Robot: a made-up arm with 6 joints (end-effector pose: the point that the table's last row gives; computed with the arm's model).
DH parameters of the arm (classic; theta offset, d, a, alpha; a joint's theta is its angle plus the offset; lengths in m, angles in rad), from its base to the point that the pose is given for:
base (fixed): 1.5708 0 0.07 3.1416
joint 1: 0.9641 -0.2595 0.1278 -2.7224
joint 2: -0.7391 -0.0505 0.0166 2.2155
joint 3: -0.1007 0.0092 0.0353 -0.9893
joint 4: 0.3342 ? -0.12 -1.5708
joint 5: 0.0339 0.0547 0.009 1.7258
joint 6: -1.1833 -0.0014 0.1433 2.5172
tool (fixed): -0.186 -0.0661 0 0
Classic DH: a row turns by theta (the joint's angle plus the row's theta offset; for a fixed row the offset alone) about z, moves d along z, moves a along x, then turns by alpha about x.
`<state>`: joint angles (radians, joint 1 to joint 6).
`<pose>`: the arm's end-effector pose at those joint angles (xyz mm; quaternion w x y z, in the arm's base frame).
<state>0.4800 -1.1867 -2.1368 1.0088 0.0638 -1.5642</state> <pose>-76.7 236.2 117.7 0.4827 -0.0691 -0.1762 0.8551</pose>
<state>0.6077 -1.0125 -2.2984 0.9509 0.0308 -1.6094</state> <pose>-87.1 197.1 116.6 0.3927 -0.0486 -0.2718 0.8772</pose>
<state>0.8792 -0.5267 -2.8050 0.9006 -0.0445 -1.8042</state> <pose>-97.9 61.8 69.2 0.0274 -0.0098 -0.4711 0.8816</pose>
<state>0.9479 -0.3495 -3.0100 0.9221 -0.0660 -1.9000</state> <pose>-84.4 11.6 43.5 0.1333 -0.0094 0.5158 -0.8462</pose>
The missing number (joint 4, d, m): 0.0533
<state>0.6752 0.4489 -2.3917 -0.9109 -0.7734 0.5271</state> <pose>242.5 105.9 53.0 0.1435 0.4671 0.1246 -0.8636</pose>
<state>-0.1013 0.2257 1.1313 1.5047 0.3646 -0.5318</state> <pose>191.1 16.4 196.6 0.1894 -0.9295 0.1171 -0.2939</pose>
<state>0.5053 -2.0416 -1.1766 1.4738 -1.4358 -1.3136</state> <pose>151.4 198.0 32.2 0.8973 0.1045 0.2571 -0.3434</pose>
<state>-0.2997 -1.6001 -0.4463 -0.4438 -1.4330 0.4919</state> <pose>-110.6 107.5 347.9 0.1327 -0.2364 0.9620 -0.0321</pose>
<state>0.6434 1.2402 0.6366 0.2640 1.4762 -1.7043</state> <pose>159.0 -71.5 107.0 0.2964 0.7219 -0.3592 -0.5118</pose>
